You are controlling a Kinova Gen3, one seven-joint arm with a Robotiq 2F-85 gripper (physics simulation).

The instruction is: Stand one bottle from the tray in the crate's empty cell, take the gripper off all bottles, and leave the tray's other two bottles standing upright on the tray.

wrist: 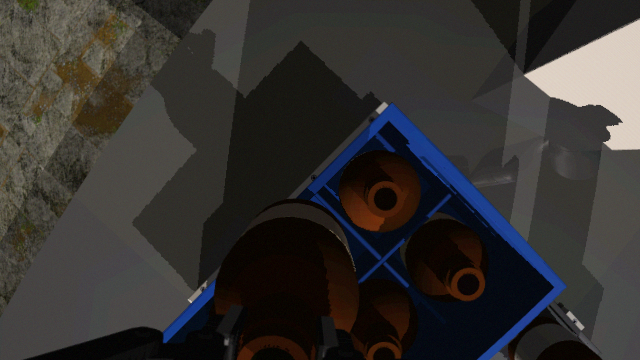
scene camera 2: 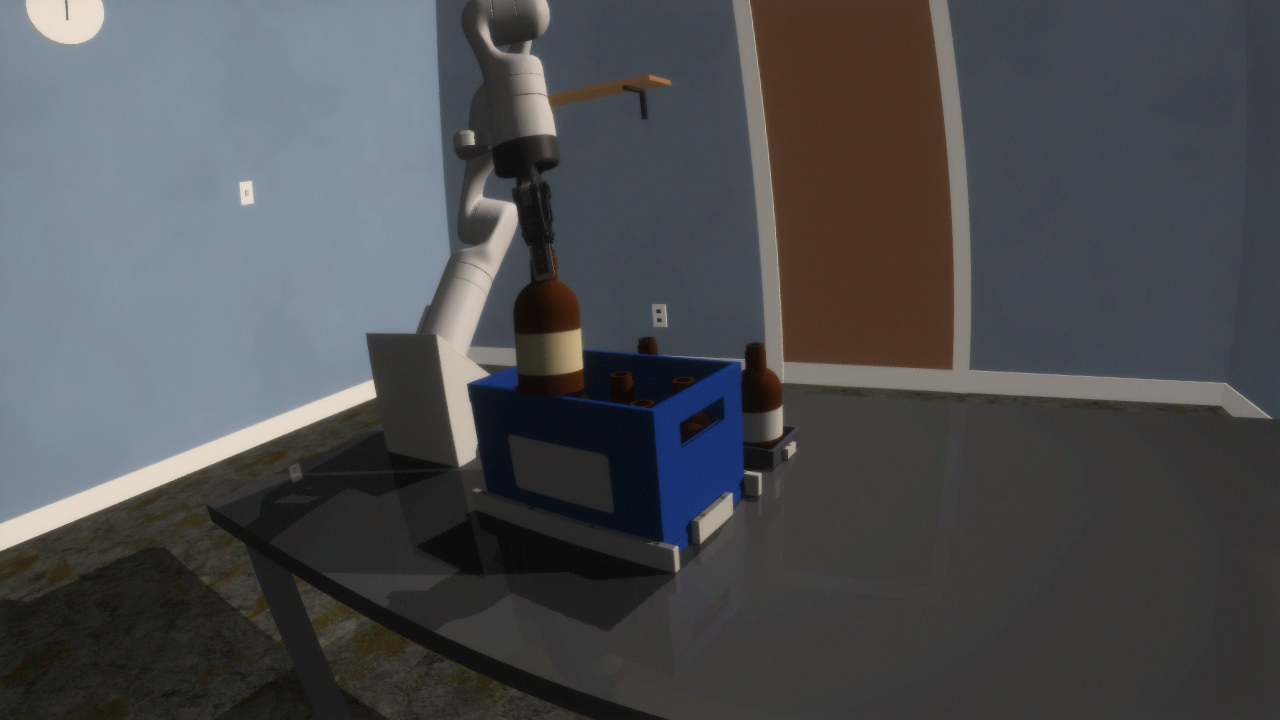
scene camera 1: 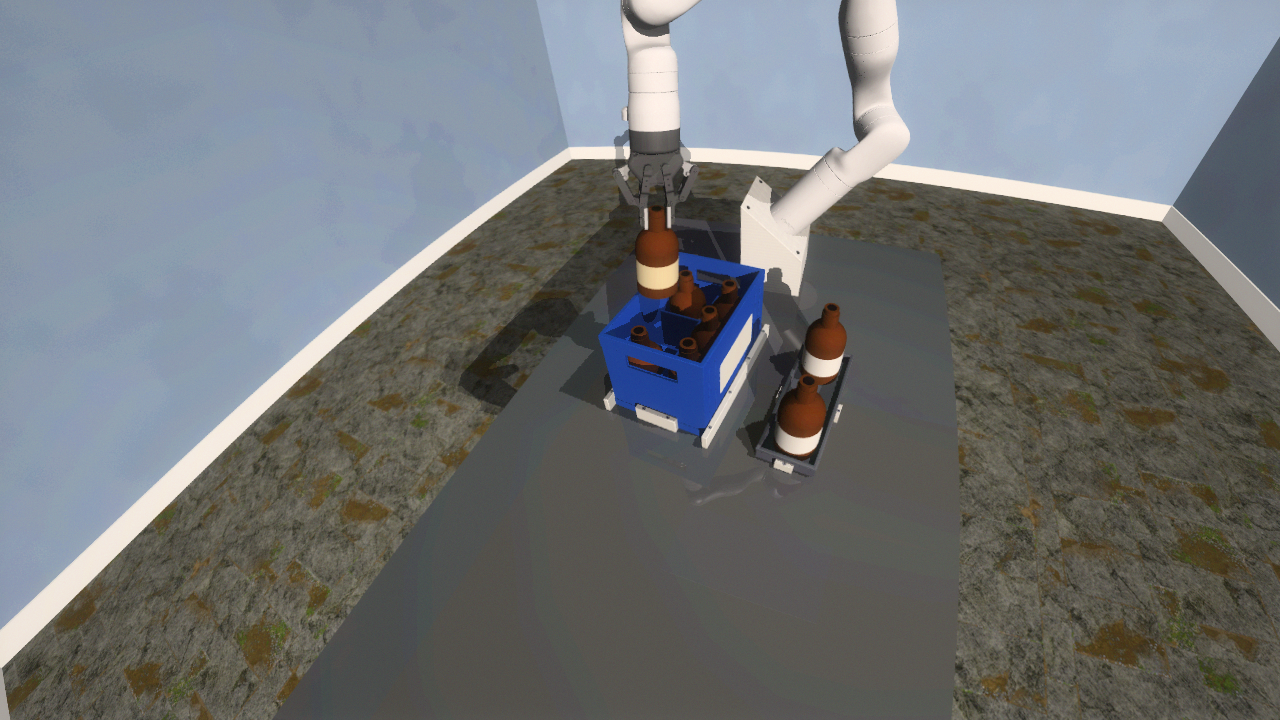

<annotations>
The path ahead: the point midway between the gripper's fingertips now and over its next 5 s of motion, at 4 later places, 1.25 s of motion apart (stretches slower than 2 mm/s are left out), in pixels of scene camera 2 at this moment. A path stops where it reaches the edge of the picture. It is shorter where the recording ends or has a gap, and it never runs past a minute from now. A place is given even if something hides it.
My gripper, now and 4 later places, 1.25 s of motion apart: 547,279; 582,280; 592,334; 596,337; 601,342
</annotations>
